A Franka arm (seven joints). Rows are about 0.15 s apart.
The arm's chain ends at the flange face. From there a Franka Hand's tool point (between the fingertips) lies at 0.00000 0.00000 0.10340 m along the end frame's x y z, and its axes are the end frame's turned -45 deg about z.
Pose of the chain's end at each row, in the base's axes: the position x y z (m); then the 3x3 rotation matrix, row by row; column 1 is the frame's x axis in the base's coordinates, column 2 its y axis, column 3 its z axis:
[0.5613, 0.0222, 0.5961], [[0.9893, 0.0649, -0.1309], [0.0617, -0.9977, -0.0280], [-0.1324, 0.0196, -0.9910]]
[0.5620, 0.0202, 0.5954], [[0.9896, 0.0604, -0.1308], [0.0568, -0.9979, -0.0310], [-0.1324, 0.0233, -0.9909]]
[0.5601, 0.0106, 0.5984], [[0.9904, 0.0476, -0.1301], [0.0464, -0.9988, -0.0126], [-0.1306, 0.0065, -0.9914]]
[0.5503, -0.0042, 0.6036], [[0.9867, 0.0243, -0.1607], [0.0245, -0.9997, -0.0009], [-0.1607, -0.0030, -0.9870]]
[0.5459, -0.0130, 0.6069], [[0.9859, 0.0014, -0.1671], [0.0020, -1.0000, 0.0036], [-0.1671, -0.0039, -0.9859]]
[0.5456, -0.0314, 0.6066], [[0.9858, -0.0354, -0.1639], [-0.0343, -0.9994, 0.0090], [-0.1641, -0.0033, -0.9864]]
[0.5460, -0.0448, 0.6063], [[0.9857, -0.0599, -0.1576], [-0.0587, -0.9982, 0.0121], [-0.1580, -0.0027, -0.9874]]
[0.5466, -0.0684, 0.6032], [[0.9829, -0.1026, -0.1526], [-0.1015, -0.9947, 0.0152], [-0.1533, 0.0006, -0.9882]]
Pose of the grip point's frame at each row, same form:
[0.5478, 0.0193, 0.4936], [[0.6536, 0.7454, -0.1309], [0.7491, -0.6619, -0.0280], [-0.1075, -0.0798, -0.9910]]
[0.5485, 0.0170, 0.4929], [[0.6570, 0.7425, -0.1308], [0.7458, -0.6655, -0.0310], [-0.1101, -0.0771, -0.9909]]
[0.5466, 0.0093, 0.4959], [[0.6667, 0.7340, -0.1301], [0.7391, -0.6734, -0.0126], [-0.0969, -0.0878, -0.9914]]
[0.5337, -0.0043, 0.5015], [[0.6805, 0.7149, -0.1607], [0.7242, -0.6896, -0.0009], [-0.1115, -0.1158, -0.9870]]
[0.5286, -0.0126, 0.5050], [[0.6961, 0.6981, -0.1671], [0.7085, -0.7057, 0.0036], [-0.1154, -0.1209, -0.9859]]
[0.5287, -0.0305, 0.5046], [[0.7221, 0.6720, -0.1639], [0.6824, -0.7309, 0.0090], [-0.1137, -0.1184, -0.9864]]
[0.5297, -0.0435, 0.5042], [[0.7394, 0.6546, -0.1576], [0.6643, -0.7473, 0.0121], [-0.1098, -0.1136, -0.9874]]
[0.5308, -0.0668, 0.5010], [[0.7676, 0.6225, -0.1526], [0.6316, -0.7751, 0.0152], [-0.1088, -0.1080, -0.9882]]

